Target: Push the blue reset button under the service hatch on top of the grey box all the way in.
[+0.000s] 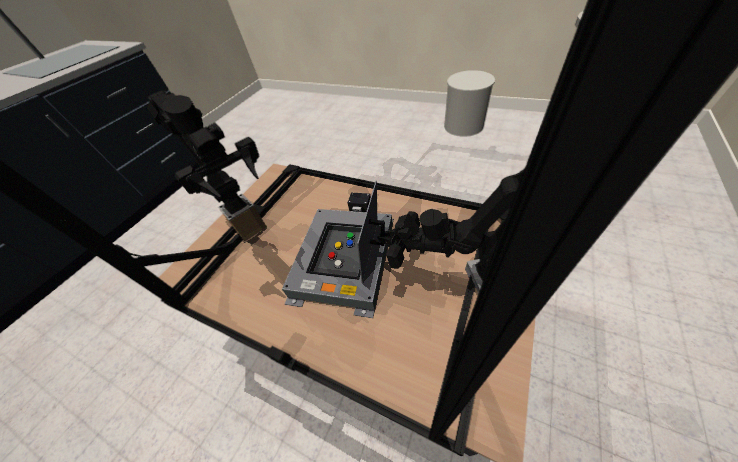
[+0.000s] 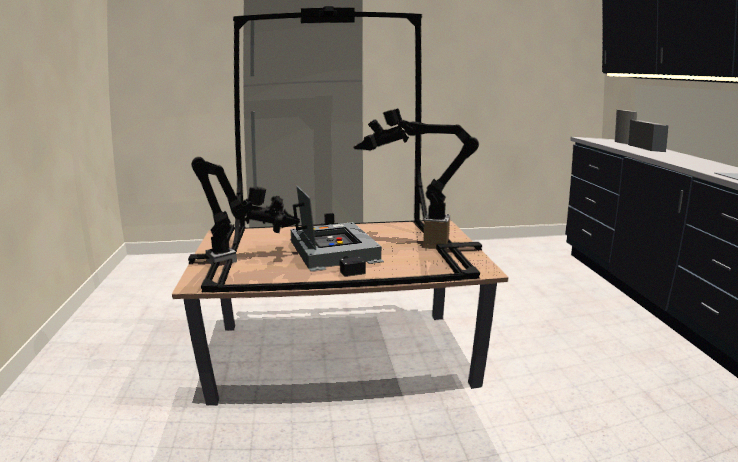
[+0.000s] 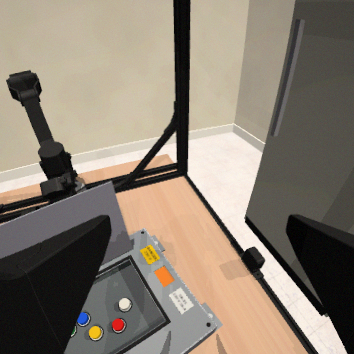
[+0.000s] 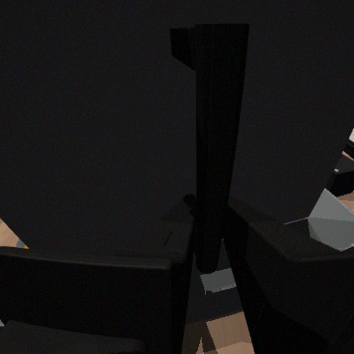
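The blue button [image 1: 349, 243] [image 2: 331, 244] [image 3: 83, 318] is in the recessed dark panel on top of the grey box [image 1: 305, 261] [image 2: 340, 253] [image 3: 187, 325], close to the green button [image 1: 350, 235]. How deep it sits is too small to tell. The grey hatch [image 1: 368, 228] [image 2: 306, 215] [image 3: 90, 210] [image 4: 110, 125] stands upright beside the recess. My right gripper [image 1: 382, 237] [image 2: 296, 221] [image 4: 206, 203] is shut on the hatch's black bar handle [image 4: 220, 125], on the hatch's outer side. My left gripper [image 1: 237, 188] [image 2: 356, 147] [image 3: 199, 223] is open and empty, high above the table.
Yellow [image 1: 338, 245], red [image 1: 331, 255] and white [image 1: 338, 263] buttons share the recess. A small black block [image 1: 358, 201] [image 2: 352, 265] lies beside the box. Black frame rails [image 2: 326, 283] edge the table, with uprights [image 2: 418, 81] [image 3: 182, 75]. The hatch stands between my right gripper and the buttons.
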